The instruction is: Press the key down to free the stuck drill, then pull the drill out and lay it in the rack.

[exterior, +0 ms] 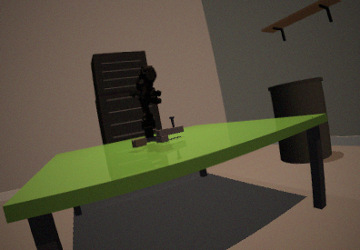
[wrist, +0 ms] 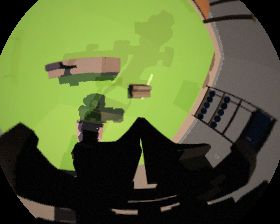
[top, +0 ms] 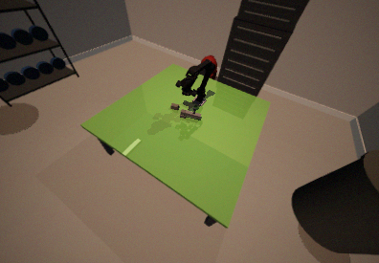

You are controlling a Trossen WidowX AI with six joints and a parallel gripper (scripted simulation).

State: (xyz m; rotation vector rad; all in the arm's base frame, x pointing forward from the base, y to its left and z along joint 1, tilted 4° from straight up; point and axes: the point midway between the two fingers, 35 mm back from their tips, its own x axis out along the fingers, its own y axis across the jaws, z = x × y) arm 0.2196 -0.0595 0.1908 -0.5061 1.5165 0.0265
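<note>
Right now the tan drill is 4 cm ahead of my gripper tip, 10 cm to the left of it and 13 cm below it. Also, from my gripper tip: grey block 3 cm ahead, 12 cm to the left, 14 cm below.
</note>
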